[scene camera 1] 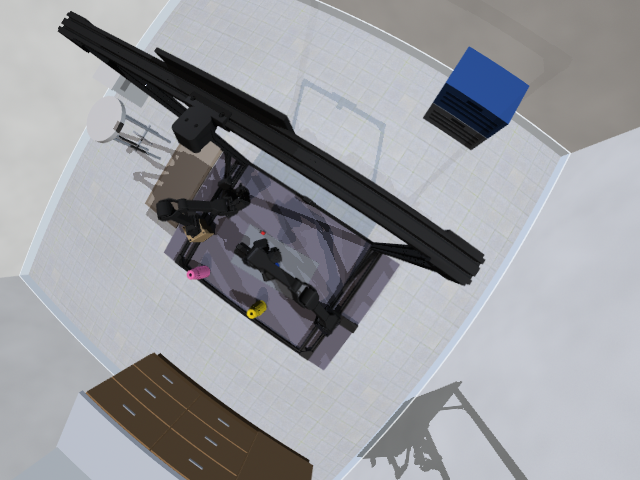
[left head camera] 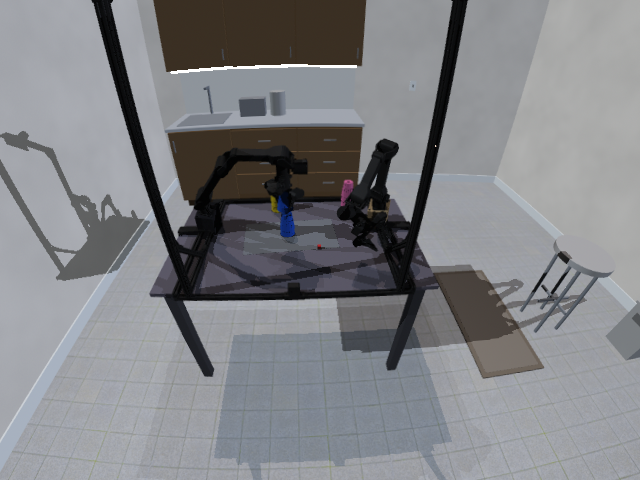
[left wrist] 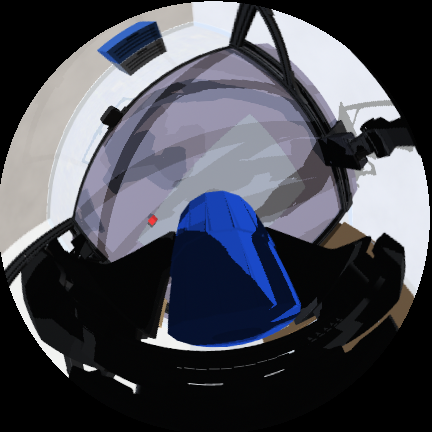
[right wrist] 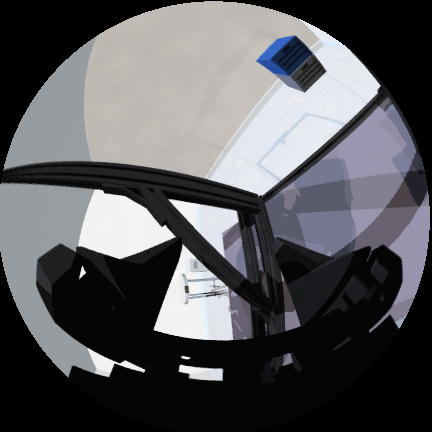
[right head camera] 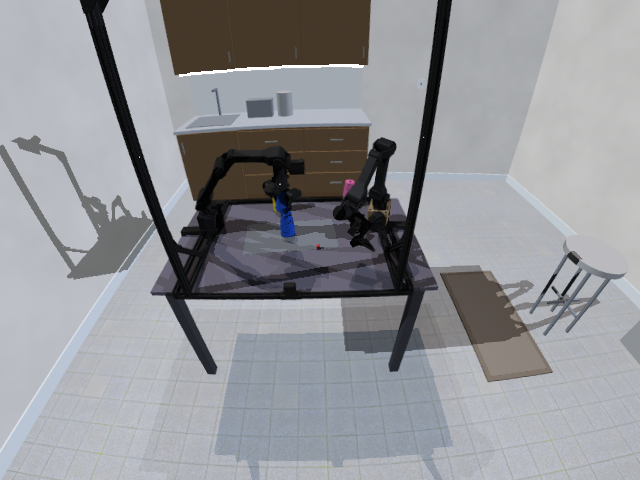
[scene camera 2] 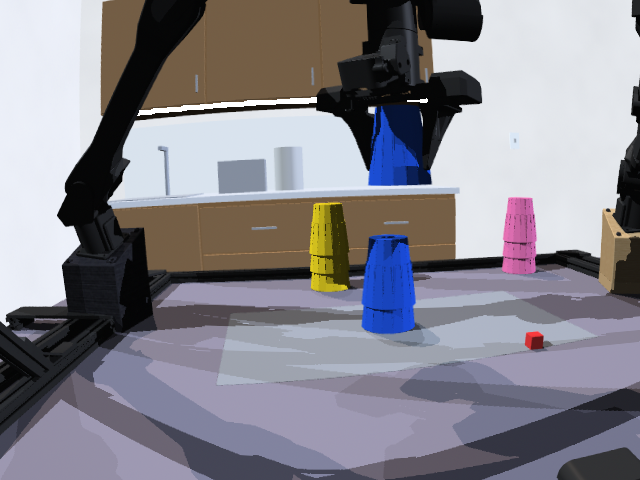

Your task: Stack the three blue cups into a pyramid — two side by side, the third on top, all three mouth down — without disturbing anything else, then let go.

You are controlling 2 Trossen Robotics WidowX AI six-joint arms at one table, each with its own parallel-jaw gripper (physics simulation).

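Note:
My left gripper is shut on one blue cup, held upright, mouth down, in the air. In scene camera 2 it shows above and slightly right of the standing blue cups. Those blue cups stand mouth down, nested in one stack of what looks like two, on the pale translucent mat. My right gripper is open and empty, over the right side of the table, away from the cups.
A yellow cup stack stands behind the blue one. A pink stack stands at the back right. A small red cube lies right of the blue stack. A wooden box is under the right arm's base.

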